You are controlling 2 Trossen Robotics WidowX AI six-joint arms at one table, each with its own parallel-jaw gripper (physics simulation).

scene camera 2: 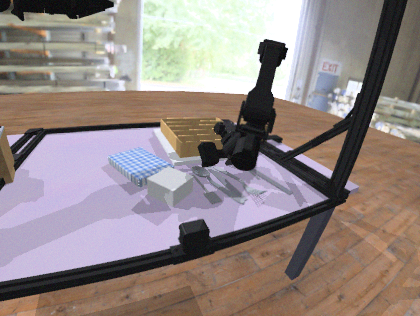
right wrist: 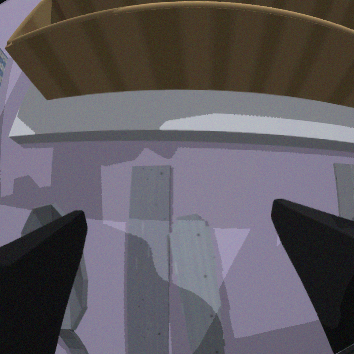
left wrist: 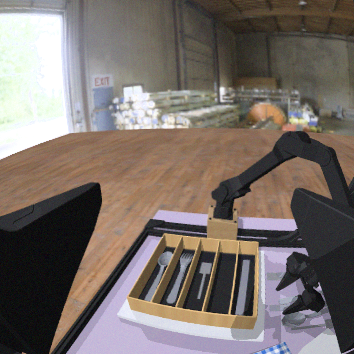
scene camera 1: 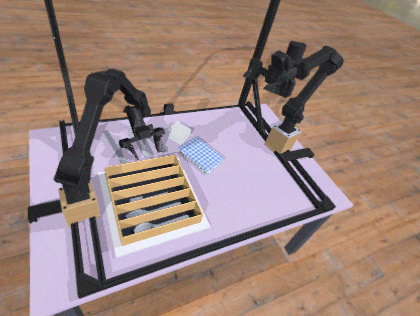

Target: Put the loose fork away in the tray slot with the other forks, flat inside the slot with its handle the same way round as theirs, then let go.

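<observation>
The loose fork lies on the table among loose cutlery, its tines pointing away from the tray. In the right wrist view, what looks like its handle lies between the spread fingers beside a straight grey handle. My right gripper is open and empty, low over the cutlery. The wooden tray has five slots. A fork lies in the second slot from the left in the left wrist view, tines at the far end. My left gripper is open and empty, high away from the tray.
A spoon, a small spatula and knives lie near the loose fork. A white block and a blue checked cloth lie beside them. A white board is under the tray.
</observation>
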